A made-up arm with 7 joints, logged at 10 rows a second.
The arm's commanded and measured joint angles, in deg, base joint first. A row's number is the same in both.
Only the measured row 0 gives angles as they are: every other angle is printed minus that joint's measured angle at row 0.
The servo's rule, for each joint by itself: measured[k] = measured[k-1] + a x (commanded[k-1-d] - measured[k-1]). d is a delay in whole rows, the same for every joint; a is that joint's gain. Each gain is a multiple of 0.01, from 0.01 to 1. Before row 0 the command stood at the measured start. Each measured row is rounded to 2 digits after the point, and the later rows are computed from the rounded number. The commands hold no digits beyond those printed.
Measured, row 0:
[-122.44 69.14 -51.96 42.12 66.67 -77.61 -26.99]
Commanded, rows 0 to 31:
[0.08 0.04 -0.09 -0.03 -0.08 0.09 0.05]
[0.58 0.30 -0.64 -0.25 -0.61 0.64 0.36]
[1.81 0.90 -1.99 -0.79 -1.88 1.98 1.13]
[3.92 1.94 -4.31 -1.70 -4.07 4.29 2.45]
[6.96 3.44 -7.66 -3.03 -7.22 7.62 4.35]
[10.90 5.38 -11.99 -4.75 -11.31 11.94 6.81]
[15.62 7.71 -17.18 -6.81 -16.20 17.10 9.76]
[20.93 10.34 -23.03 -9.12 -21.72 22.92 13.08]
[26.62 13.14 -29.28 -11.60 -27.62 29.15 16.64]
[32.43 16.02 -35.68 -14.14 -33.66 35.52 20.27]
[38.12 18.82 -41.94 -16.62 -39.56 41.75 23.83]
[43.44 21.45 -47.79 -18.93 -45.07 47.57 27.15]
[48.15 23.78 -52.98 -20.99 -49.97 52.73 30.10]
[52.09 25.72 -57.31 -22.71 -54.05 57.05 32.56]
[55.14 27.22 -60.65 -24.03 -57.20 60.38 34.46]
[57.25 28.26 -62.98 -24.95 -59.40 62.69 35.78]
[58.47 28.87 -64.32 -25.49 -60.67 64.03 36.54]
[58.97 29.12 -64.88 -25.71 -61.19 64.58 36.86]
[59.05 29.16 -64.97 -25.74 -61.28 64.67 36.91]
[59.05 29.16 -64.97 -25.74 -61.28 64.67 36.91]
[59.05 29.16 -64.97 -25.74 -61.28 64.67 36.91]
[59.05 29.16 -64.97 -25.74 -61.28 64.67 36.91]
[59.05 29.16 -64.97 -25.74 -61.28 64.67 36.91]
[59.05 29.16 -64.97 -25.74 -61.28 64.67 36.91]
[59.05 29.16 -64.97 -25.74 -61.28 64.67 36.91]
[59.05 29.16 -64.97 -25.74 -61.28 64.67 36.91]
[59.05 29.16 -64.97 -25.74 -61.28 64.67 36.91]
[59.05 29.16 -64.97 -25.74 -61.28 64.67 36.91]
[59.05 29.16 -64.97 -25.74 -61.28 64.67 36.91]
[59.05 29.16 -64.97 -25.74 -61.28 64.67 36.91]
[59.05 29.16 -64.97 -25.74 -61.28 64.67 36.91]
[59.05 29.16 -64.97 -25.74 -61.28 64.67 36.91]
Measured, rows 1 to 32:
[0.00 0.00 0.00 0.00 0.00 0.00 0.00]
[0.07 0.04 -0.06 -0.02 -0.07 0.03 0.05]
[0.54 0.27 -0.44 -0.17 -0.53 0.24 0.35]
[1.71 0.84 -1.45 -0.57 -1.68 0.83 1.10]
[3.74 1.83 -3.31 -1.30 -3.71 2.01 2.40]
[6.70 3.28 -6.14 -2.42 -6.69 3.92 4.27]
[10.56 5.17 -9.94 -3.93 -10.62 6.65 6.71]
[15.22 7.46 -14.65 -5.80 -15.36 10.20 9.64]
[20.47 10.05 -20.10 -7.96 -20.77 14.52 12.94]
[26.13 12.83 -26.07 -10.33 -26.59 19.49 16.49]
[31.93 15.70 -32.32 -12.81 -32.60 24.94 20.12]
[37.62 18.51 -38.57 -15.29 -38.52 30.66 23.68]
[42.97 21.16 -44.56 -17.66 -44.09 36.41 27.01]
[47.74 23.52 -50.03 -19.82 -49.09 41.96 29.98]
[51.74 25.50 -54.76 -21.70 -53.31 47.09 32.46]
[54.87 27.05 -58.59 -23.21 -56.62 51.61 34.38]
[57.06 28.14 -61.44 -24.34 -58.98 55.38 35.72]
[58.36 28.80 -63.31 -25.09 -60.42 58.32 36.51]
[58.92 29.09 -64.33 -25.49 -61.07 60.45 36.85]
[59.04 29.15 -64.75 -25.65 -61.25 61.88 36.91]
[59.05 29.16 -64.89 -25.71 -61.28 62.83 36.91]
[59.05 29.16 -64.94 -25.73 -61.28 63.46 36.91]
[59.05 29.16 -64.96 -25.74 -61.28 63.87 36.91]
[59.05 29.16 -64.97 -25.74 -61.28 64.14 36.91]
[59.05 29.16 -64.97 -25.74 -61.28 64.32 36.91]
[59.05 29.16 -64.97 -25.74 -61.28 64.44 36.91]
[59.05 29.16 -64.97 -25.74 -61.28 64.52 36.91]
[59.05 29.16 -64.97 -25.74 -61.28 64.57 36.91]
[59.05 29.16 -64.97 -25.74 -61.28 64.60 36.91]
[59.05 29.16 -64.97 -25.74 -61.28 64.62 36.91]
[59.05 29.16 -64.97 -25.74 -61.28 64.64 36.91]
[59.05 29.16 -64.97 -25.74 -61.28 64.65 36.91]
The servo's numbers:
d 1
a 0.92 0.90 0.65 0.65 0.85 0.34 0.96

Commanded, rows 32 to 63:
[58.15 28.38 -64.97 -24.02 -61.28 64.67 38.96]
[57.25 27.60 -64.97 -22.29 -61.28 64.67 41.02]
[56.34 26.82 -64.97 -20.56 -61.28 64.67 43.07]
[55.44 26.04 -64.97 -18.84 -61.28 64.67 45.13]
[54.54 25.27 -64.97 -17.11 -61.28 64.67 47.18]
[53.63 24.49 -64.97 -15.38 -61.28 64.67 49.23]
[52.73 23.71 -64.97 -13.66 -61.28 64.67 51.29]
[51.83 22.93 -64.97 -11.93 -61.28 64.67 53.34]
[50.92 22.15 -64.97 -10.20 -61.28 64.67 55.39]
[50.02 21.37 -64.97 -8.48 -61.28 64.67 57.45]
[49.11 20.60 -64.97 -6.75 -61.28 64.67 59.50]
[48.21 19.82 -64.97 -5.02 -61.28 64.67 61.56]
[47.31 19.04 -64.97 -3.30 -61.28 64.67 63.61]
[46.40 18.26 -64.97 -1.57 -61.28 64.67 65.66]
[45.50 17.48 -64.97 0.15 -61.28 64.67 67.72]
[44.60 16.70 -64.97 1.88 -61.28 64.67 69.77]
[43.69 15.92 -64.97 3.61 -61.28 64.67 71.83]
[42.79 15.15 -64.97 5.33 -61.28 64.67 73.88]
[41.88 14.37 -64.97 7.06 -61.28 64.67 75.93]
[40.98 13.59 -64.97 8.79 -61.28 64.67 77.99]
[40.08 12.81 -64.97 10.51 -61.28 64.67 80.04]
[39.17 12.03 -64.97 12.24 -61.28 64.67 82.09]
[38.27 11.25 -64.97 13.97 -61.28 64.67 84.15]
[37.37 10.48 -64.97 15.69 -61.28 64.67 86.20]
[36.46 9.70 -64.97 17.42 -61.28 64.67 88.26]
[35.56 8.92 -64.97 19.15 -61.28 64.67 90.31]
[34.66 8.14 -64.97 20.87 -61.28 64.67 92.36]
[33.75 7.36 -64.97 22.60 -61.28 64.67 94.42]
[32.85 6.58 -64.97 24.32 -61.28 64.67 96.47]
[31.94 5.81 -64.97 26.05 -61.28 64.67 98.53]
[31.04 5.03 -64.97 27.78 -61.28 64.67 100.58]
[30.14 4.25 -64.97 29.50 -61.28 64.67 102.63]
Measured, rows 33 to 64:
[59.05 29.16 -64.97 -25.74 -61.28 64.66 36.91]
[58.22 28.46 -64.97 -24.62 -61.28 64.66 38.88]
[57.33 27.69 -64.97 -23.11 -61.28 64.66 40.93]
[56.42 26.91 -64.97 -21.45 -61.28 64.66 42.98]
[55.52 26.13 -64.97 -19.75 -61.28 64.66 45.04]
[54.62 25.36 -64.97 -18.03 -61.28 64.66 47.09]
[53.71 24.58 -64.97 -16.31 -61.28 64.66 49.14]
[52.81 23.80 -64.97 -14.59 -61.28 64.66 51.20]
[51.91 23.02 -64.97 -12.86 -61.28 64.66 53.25]
[51.00 22.24 -64.97 -11.13 -61.28 64.66 55.30]
[50.10 21.46 -64.97 -9.41 -61.28 64.66 57.36]
[49.19 20.69 -64.97 -7.68 -61.28 64.66 59.41]
[48.29 19.91 -64.97 -5.95 -61.28 64.66 61.47]
[47.39 19.13 -64.97 -4.23 -61.28 64.66 63.52]
[46.48 18.35 -64.97 -2.50 -61.28 64.66 65.57]
[45.58 17.57 -64.97 -0.78 -61.28 64.66 67.63]
[44.68 16.79 -64.97 0.95 -61.28 64.66 69.68]
[43.77 16.01 -64.97 2.68 -61.28 64.66 71.74]
[42.87 15.24 -64.97 4.40 -61.28 64.66 73.79]
[41.96 14.46 -64.97 6.13 -61.28 64.66 75.84]
[41.06 13.68 -64.97 7.86 -61.28 64.66 77.90]
[40.16 12.90 -64.97 9.58 -61.28 64.66 79.95]
[39.25 12.12 -64.97 11.31 -61.28 64.66 82.00]
[38.35 11.34 -64.97 13.04 -61.28 64.66 84.06]
[37.45 10.57 -64.97 14.76 -61.28 64.66 86.11]
[36.54 9.79 -64.97 16.49 -61.28 64.66 88.17]
[35.64 9.01 -64.97 18.22 -61.28 64.66 90.22]
[34.74 8.23 -64.97 19.94 -61.28 64.66 92.27]
[33.83 7.45 -64.97 21.67 -61.28 64.66 94.33]
[32.93 6.67 -64.97 23.39 -61.28 64.66 96.38]
[32.02 5.90 -64.97 25.12 -61.28 64.66 98.44]
[31.12 5.12 -64.97 26.85 -61.28 64.66 100.49]

